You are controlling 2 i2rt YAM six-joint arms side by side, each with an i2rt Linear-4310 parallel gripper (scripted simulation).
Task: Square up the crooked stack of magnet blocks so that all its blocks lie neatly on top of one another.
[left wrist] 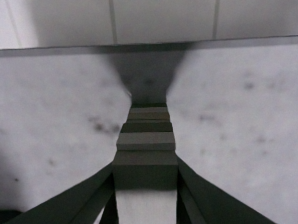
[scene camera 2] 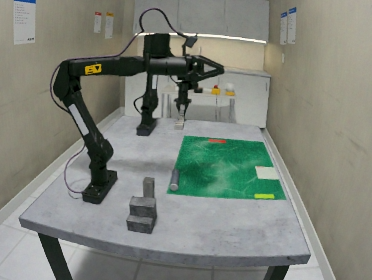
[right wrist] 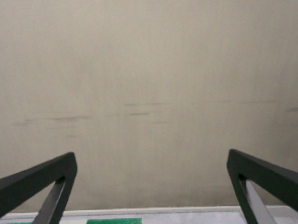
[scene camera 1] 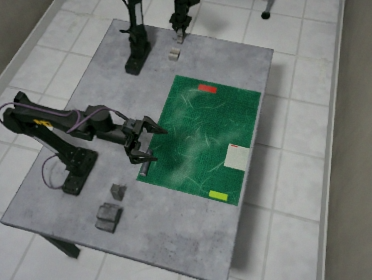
Labels:
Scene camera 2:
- right gripper: 224,69
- green mat: 209,167

